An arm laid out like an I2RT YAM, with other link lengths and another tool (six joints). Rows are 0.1 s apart.
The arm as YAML. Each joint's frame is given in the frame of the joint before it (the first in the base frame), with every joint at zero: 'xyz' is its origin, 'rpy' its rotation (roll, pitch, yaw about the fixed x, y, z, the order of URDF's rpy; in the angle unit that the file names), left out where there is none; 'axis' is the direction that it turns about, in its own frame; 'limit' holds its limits. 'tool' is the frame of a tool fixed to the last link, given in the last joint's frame.
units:
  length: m
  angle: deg
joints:
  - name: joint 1
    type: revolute
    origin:
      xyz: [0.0, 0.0, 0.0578]
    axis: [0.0, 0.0, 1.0]
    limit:
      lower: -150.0
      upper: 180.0
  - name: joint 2
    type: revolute
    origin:
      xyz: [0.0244, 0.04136, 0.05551]
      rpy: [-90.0, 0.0, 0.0]
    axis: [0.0, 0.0, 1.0]
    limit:
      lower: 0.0
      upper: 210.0
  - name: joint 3
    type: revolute
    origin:
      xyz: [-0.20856, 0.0, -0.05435]
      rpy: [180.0, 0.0, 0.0]
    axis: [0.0, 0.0, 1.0]
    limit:
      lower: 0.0
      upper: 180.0
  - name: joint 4
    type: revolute
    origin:
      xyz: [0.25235, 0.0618, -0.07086]
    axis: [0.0, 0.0, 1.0]
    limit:
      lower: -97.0
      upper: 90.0
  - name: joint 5
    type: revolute
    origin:
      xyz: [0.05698, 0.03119, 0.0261]
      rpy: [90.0, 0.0, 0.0]
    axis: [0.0, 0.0, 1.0]
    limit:
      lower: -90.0
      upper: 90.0
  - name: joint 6
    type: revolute
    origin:
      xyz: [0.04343, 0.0, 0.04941]
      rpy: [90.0, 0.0, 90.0]
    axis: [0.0, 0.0, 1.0]
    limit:
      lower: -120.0
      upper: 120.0
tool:
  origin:
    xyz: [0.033, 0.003, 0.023]
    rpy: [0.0, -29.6, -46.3]
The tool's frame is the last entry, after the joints.
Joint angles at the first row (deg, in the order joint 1, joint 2, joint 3, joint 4, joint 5, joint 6):
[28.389 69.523 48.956 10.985 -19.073 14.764]
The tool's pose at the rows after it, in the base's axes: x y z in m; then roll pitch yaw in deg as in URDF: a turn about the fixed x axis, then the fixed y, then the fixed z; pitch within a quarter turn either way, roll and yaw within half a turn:
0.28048 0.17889 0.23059 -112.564 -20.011 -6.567
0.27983 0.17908 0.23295 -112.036 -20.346 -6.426
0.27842 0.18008 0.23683 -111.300 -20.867 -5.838
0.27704 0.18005 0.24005 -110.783 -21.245 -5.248
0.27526 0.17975 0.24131 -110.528 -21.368 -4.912
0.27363 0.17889 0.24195 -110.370 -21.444 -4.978
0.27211 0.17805 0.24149 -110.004 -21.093 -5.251
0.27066 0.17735 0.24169 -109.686 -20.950 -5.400
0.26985 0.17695 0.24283 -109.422 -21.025 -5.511
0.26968 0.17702 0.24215 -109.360 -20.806 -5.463
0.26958 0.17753 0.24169 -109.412 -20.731 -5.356
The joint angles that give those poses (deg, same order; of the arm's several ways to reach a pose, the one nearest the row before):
[28.388 68.995 48.954 11.248 -19.072 14.677]
[28.388 68.644 48.955 11.512 -19.424 14.852]
[28.476 68.117 49.043 11.777 -20.212 15.029]
[28.388 67.502 49.043 11.777 -21.093 15.117]
[28.389 66.887 48.780 11.689 -21.533 15.204]
[28.389 66.272 48.428 11.603 -21.533 15.292]
[28.388 65.744 47.989 11.602 -21.447 15.819]
[28.389 65.215 47.638 11.600 -21.445 16.171]
[28.389 64.865 47.550 11.601 -21.446 16.347]
[28.388 64.862 47.460 11.602 -21.533 16.522]
[28.476 64.950 47.460 11.602 -21.534 16.523]

